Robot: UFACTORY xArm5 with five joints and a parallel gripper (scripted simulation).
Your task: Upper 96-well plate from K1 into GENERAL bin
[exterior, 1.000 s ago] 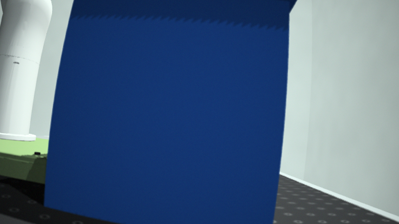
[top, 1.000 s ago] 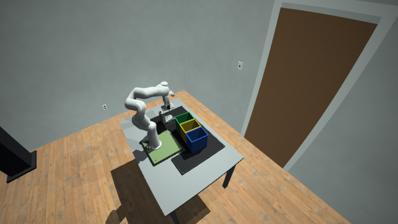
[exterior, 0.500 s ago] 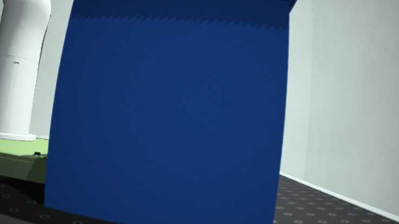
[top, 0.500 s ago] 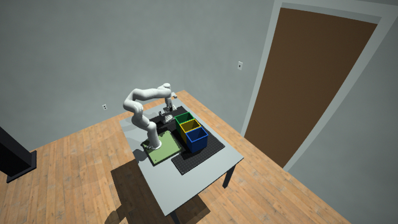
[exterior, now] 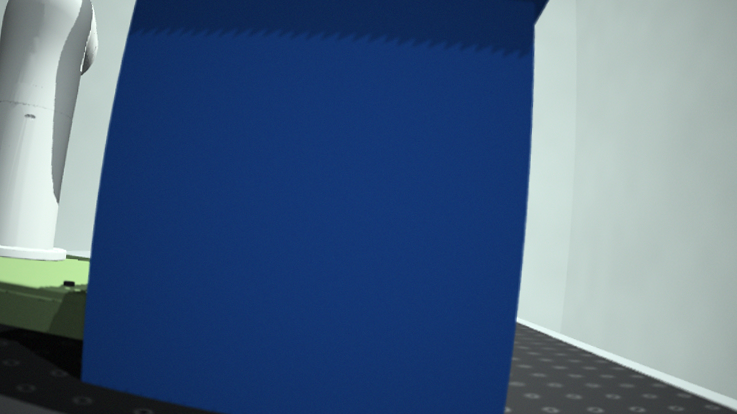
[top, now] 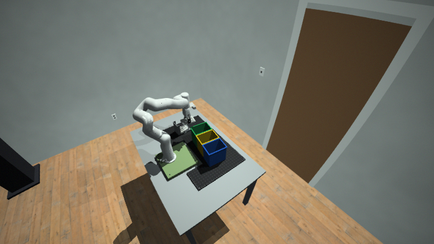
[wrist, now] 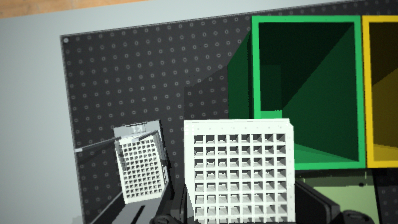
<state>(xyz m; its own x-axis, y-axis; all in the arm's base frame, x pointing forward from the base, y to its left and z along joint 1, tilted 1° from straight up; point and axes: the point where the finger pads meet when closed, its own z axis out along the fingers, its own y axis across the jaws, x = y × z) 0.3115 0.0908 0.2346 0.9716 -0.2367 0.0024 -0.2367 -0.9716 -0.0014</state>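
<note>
Right now my hand is 380 mm to the left of the blue bin and 160 mm above it. Also, from my hand: white 96-well plate: 10 mm below; yellow bin: 250 mm to the right, 160 mm below, 40 mm ahead; green bin: 160 mm below, 120 mm to the right, 70 mm ahead.
</note>
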